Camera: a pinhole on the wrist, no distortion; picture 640 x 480 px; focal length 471.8 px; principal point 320.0 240.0 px. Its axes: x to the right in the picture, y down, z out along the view. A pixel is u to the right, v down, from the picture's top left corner.
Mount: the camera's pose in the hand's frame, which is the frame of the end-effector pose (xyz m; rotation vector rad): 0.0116 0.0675 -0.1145 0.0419 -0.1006 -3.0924
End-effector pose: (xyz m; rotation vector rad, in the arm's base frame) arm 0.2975 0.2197 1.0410 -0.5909 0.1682 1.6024
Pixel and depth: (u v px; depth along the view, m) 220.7 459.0 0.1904
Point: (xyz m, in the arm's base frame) 0.2809 0.3017 1.0893
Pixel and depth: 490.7 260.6 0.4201
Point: 0.1507 0.2110 1.3527
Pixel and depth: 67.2 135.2 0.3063
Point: 0.0875 0.4277 1.0893
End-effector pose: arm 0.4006 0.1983 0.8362 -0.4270 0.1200 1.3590
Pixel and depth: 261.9 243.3 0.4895
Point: 0.2580 0.4029 1.1394
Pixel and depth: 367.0 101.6 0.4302
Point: 0.1300 0.2963 1.0826
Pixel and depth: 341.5 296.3 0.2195
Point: 0.3298 0.2418 0.9220
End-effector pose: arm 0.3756 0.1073 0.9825 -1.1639 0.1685 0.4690
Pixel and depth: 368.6 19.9 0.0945
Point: 0.3243 0.1218 0.8757
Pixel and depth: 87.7 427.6 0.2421
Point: 0.4778 0.2637 0.9957
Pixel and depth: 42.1 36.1 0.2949
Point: 0.4108 0.3825 0.8028
